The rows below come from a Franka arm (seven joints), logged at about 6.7 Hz.
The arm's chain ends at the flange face. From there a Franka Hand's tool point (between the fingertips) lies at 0.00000 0.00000 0.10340 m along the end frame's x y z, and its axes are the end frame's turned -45 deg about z.
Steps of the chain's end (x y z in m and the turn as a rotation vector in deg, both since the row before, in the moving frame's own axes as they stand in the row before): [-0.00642 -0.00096 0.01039 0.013 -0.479 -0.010]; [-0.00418 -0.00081 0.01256 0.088 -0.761 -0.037]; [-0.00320 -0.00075 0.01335 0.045 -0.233 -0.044]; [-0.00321 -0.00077 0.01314 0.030 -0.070 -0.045]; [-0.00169 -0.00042 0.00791 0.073 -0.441 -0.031]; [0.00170 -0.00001 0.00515 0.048 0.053 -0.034]
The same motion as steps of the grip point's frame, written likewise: [-0.00446 -0.00585 0.01039 0.348 -0.330 -0.010]; [-0.00324 -0.00461 0.01255 0.600 -0.476 -0.037]; [-0.00197 -0.00315 0.01335 0.197 -0.133 -0.044]; [-0.00178 -0.00294 0.01314 0.071 -0.028 -0.045]; [-0.00137 -0.00215 0.00791 0.363 -0.260 -0.031]; [0.00134 0.00120 0.00515 -0.004 0.071 -0.034]
